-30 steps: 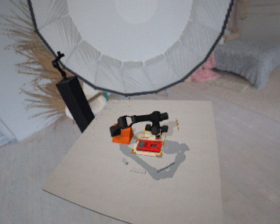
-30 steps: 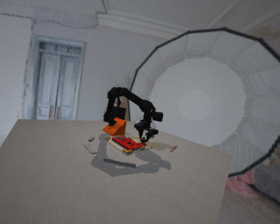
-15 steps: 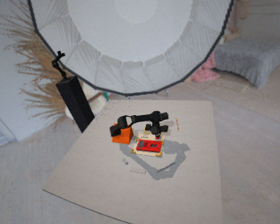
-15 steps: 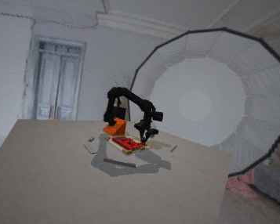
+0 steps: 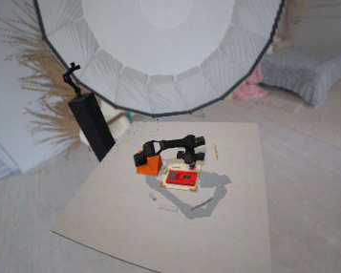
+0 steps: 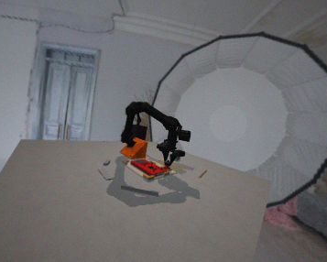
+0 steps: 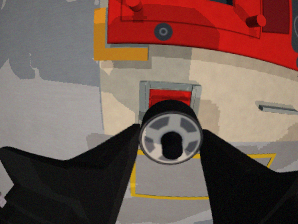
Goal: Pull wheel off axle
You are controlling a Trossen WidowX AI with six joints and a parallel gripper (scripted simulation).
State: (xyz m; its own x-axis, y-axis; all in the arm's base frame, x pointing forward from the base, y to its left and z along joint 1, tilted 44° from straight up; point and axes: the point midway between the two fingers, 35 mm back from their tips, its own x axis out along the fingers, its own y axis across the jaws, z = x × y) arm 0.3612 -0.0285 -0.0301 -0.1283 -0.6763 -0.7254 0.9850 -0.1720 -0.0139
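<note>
My gripper tip is now right at the wheel. From my gripper tip the other things lie so: small grey block 27 cm to the left, 11 cm behind, 2 cm below; then grey bar 29 cm to the right, 9 cm ahead, 3 cm below.
</note>
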